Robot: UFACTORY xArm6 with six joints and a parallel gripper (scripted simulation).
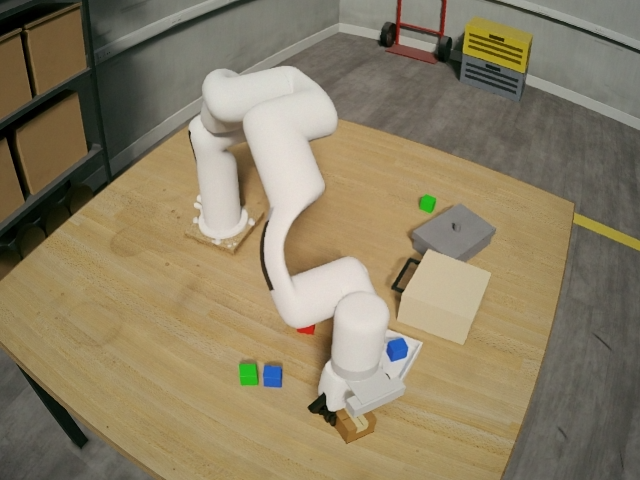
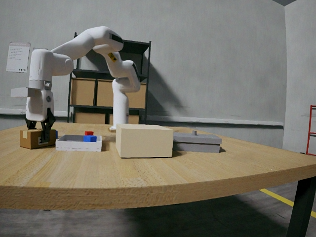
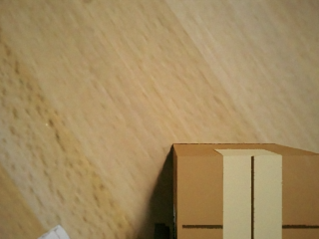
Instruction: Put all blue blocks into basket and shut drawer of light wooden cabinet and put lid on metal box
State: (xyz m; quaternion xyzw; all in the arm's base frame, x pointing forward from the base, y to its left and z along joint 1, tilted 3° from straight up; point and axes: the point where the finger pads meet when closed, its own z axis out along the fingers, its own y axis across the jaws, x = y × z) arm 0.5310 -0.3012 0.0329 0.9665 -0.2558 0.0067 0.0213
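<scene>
My gripper is now right at the cardboard box. Also, from my hand: red block (190 mm behind, 150 mm to the left, 20 mm below); light wooden cabinet (350 mm to the left, 30 mm ahead, 10 mm above); white basket (140 mm to the left, 20 mm below, 20 mm behind).
</scene>
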